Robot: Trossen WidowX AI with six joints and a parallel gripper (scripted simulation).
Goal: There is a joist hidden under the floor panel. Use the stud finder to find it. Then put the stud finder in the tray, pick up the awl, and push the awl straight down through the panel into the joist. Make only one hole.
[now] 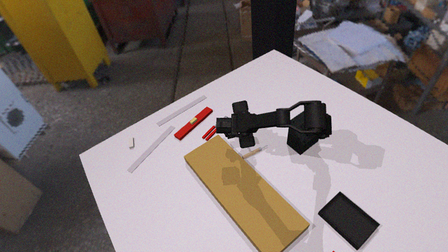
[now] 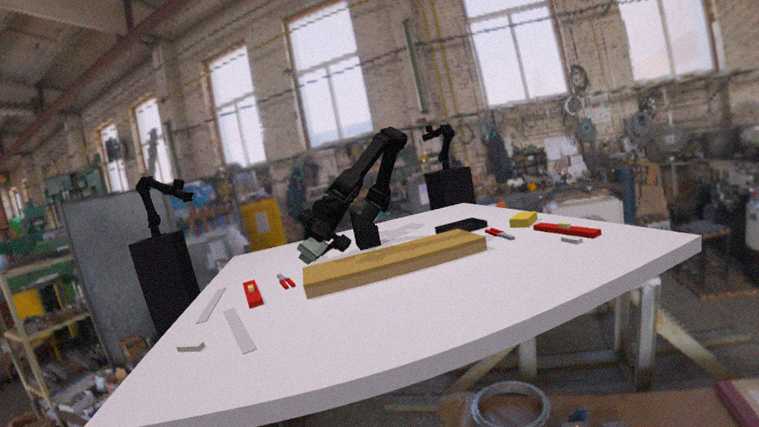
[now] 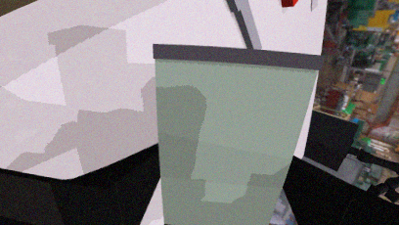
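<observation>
Right now the awl is 3 cm ahead of my gripper tip, 11 cm to the left of it and 6 cm below it. Also, from my gripper tip: yellow block: 19 cm ahead, 72 cm to the left, 5 cm below; stud finder: 2 cm behind, 1 cm to the right, 2 cm below; black tray: 3 cm ahead, 55 cm to the left, 5 cm below.
</observation>
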